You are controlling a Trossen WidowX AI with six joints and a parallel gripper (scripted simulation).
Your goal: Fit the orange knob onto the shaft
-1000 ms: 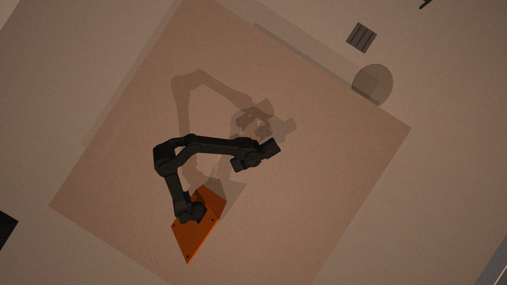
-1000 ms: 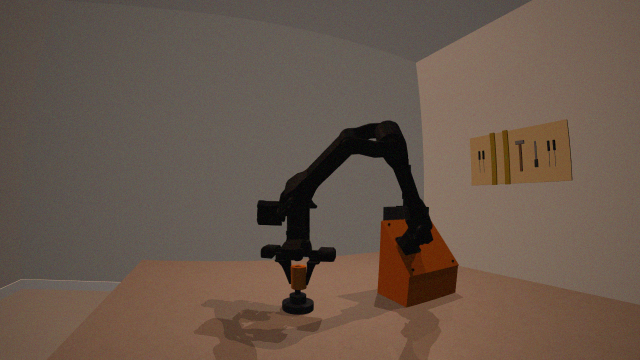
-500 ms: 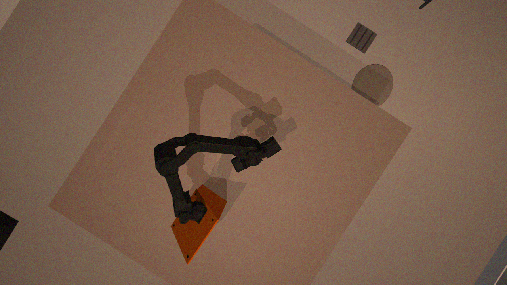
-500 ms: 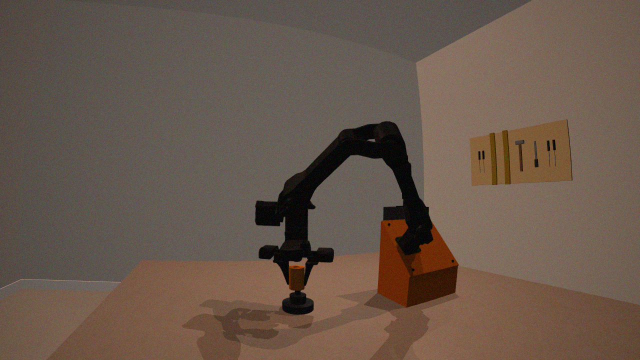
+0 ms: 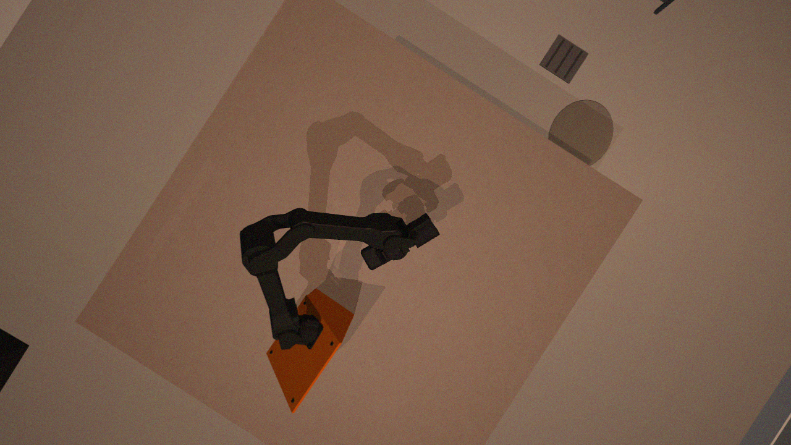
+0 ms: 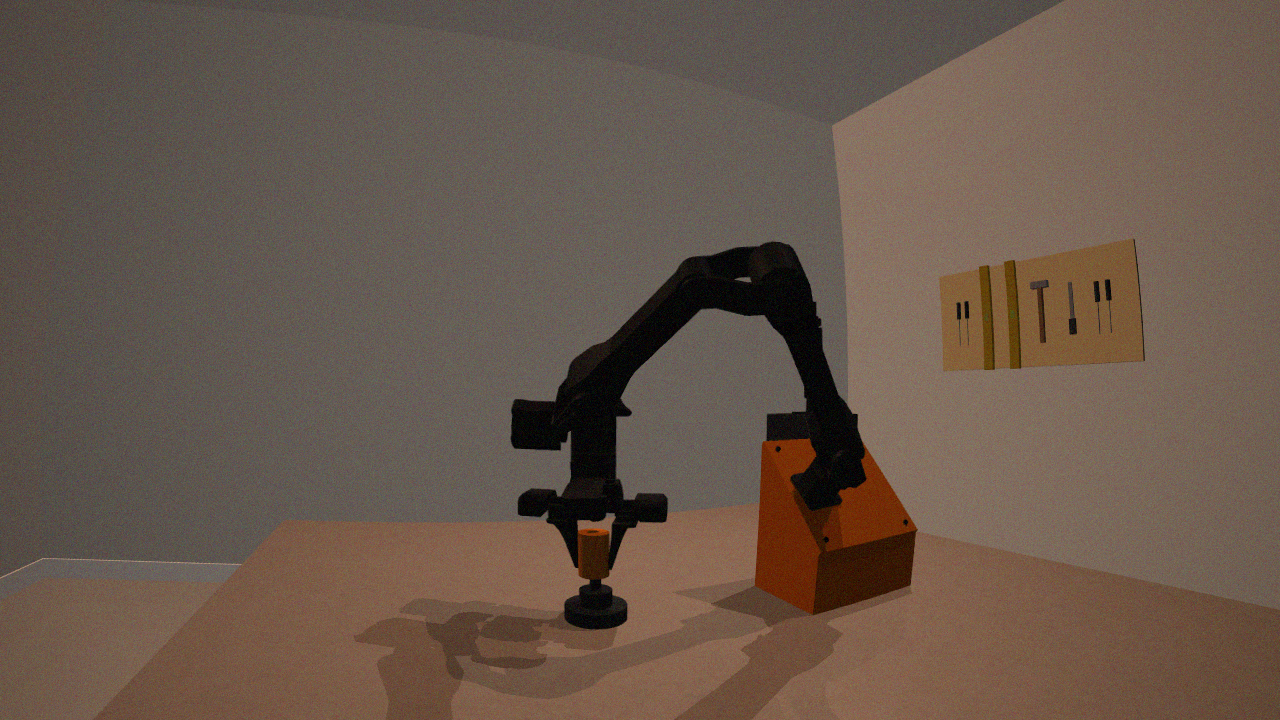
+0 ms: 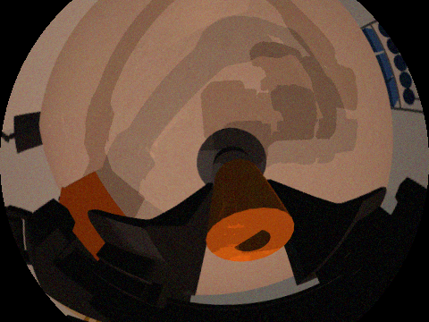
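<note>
The round pedestal is 4 cm below my gripper tip. From my gripper tip the other things lie so: orange knob 2 cm above.
</note>
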